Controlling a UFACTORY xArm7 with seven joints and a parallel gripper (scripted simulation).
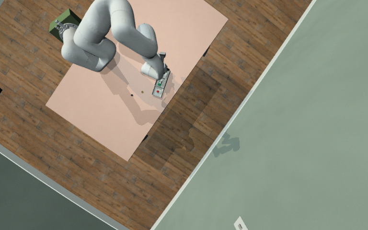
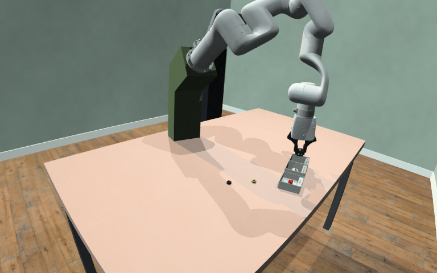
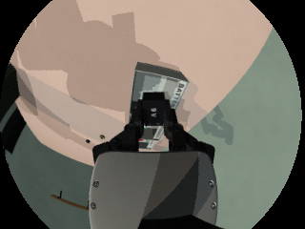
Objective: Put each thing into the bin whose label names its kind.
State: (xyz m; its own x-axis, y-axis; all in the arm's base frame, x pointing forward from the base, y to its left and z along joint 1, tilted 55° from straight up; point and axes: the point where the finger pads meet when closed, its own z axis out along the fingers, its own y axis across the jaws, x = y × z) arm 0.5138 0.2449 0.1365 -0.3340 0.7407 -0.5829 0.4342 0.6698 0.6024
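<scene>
Right now my hand is 1 cm to the left of the black block, 1 cm short of it and 1 cm above it. Also, from my hand: green thing (8 cm below, 7 cm to the right, 3 cm ahead); then three-part bin (8 cm to the right, 7 cm below, 4 cm ahead); then grey piece (8 cm to the right, 6 cm below, 3 cm ahead).
</scene>
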